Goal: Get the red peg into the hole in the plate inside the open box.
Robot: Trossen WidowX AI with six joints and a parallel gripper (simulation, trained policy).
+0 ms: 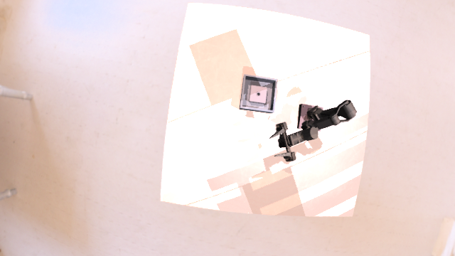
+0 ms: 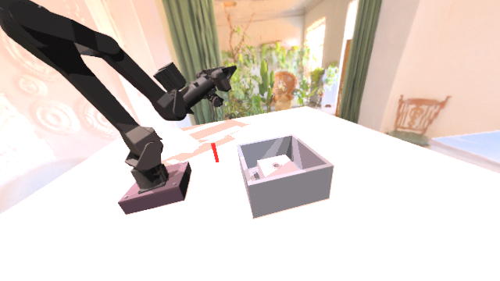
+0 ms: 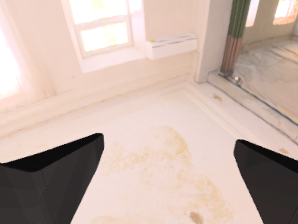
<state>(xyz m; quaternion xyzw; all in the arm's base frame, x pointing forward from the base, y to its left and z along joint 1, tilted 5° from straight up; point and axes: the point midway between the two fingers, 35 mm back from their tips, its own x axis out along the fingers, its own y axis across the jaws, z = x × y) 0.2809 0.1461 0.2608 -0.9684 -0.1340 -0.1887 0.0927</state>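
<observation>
The red peg lies 120 mm behind my gripper tip, 80 mm to the right of it and 280 mm below it. From my gripper tip the other things lie so: grey box: 30 mm ahead, 280 mm to the right, 290 mm below.
</observation>
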